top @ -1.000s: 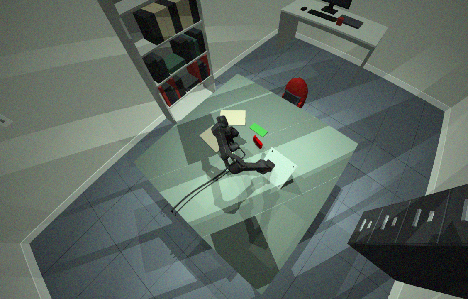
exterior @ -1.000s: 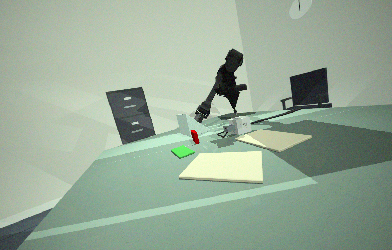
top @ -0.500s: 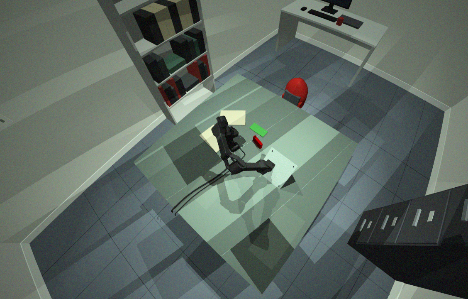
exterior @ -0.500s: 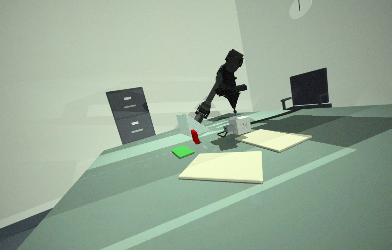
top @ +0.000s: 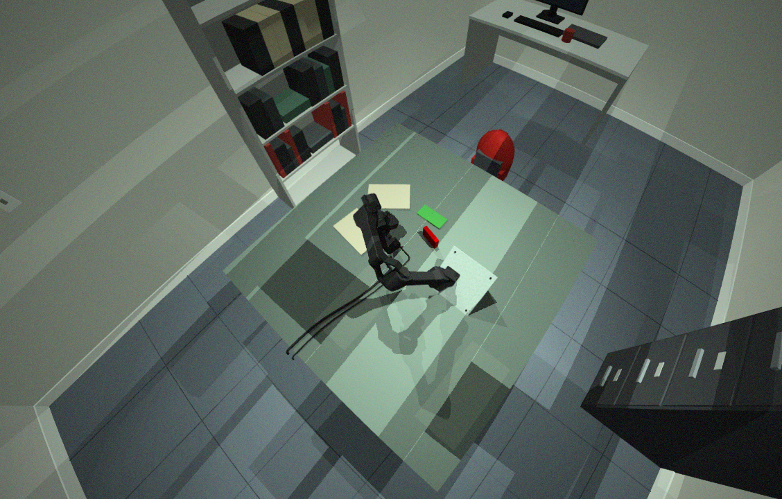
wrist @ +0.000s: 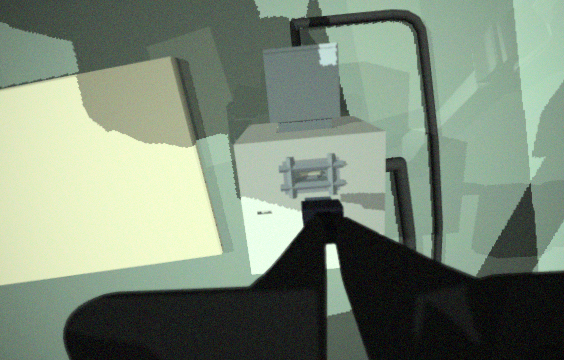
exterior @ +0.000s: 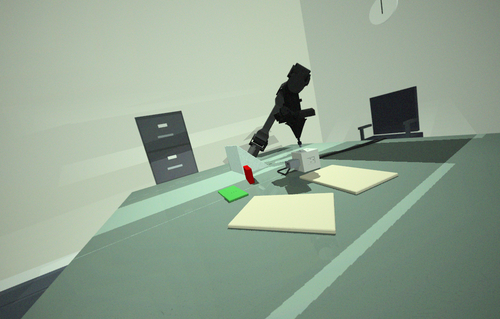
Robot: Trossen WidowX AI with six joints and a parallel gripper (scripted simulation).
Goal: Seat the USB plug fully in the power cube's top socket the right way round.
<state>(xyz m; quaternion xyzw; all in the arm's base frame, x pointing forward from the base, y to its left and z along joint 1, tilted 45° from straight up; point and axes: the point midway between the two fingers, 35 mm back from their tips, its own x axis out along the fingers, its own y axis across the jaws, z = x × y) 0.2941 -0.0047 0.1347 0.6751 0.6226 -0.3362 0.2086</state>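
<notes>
Now: the grey-framed USB socket 6 cm below my gripper tip. Also, from my gripper tip: dark USB plug 2 cm below; green tile 31 cm to the right, 13 cm below, 3 cm behind; red block 20 cm to the right, 10 cm below, 10 cm behind.
</notes>
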